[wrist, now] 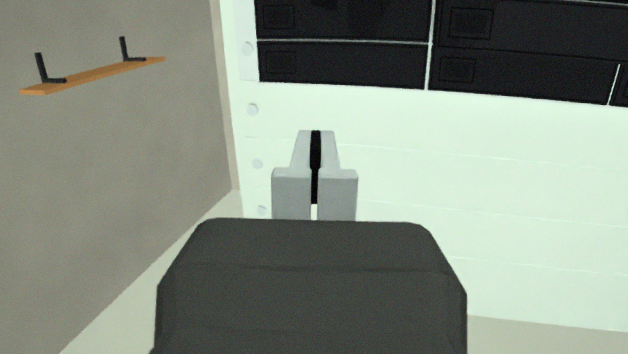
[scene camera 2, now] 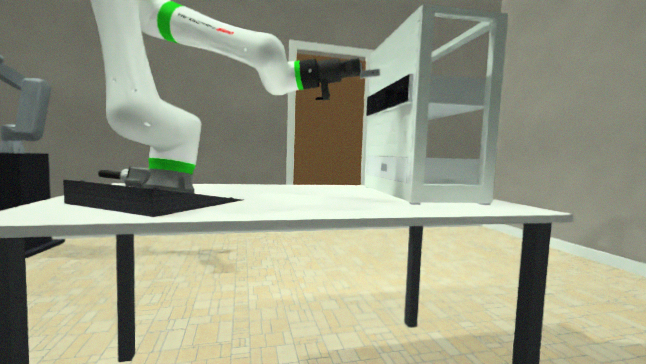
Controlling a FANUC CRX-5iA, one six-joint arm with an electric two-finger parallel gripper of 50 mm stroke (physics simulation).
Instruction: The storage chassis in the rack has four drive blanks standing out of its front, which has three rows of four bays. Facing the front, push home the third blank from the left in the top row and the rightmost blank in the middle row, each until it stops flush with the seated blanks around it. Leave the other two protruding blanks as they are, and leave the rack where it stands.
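Places are measured from the arm's base along level axes (x right, y back, z down), in metres.
Pixels of known places: gripper, fingertip midpoint: [wrist: 315, 153] [scene camera 2: 379, 72].
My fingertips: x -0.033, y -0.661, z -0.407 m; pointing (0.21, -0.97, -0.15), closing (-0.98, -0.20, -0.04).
Observation:
Ahead of a thing's pixels: the offset from my fingertips to its middle. "pt": to the spot under its first point. Level surfaces: height alone.
The storage chassis @(pt dz +0.072, dx -0.011, dy -0.042 m) [scene camera 2: 389, 95] [wrist: 345, 62] is a black band across the front of the white rack [scene camera 2: 419, 150] [wrist: 425, 175]. In the wrist view its left end shows. The second blank from the left in the middle row @(pt dz +0.054, dx -0.103, dy -0.043 m) [wrist: 540, 32] looks larger than its neighbours and overlaps the row below, so it appears to stand out. The third top-row blank and the rightmost middle-row blank do not show clearly in either view. My gripper [scene camera 2: 378, 73] [wrist: 315, 153] is shut and empty. In the scene view its fingertips appear higher than the chassis; contact with the rack cannot be told.
The rack stands on the white table @(dz +0.433 m) [scene camera 2: 300, 205], with blank panels below the chassis. In the wrist view a grey wall [wrist: 125, 175] lies left of the rack, with an orange shelf [wrist: 95, 77] on two black brackets. A brown door [scene camera 2: 327, 145] is in the background.

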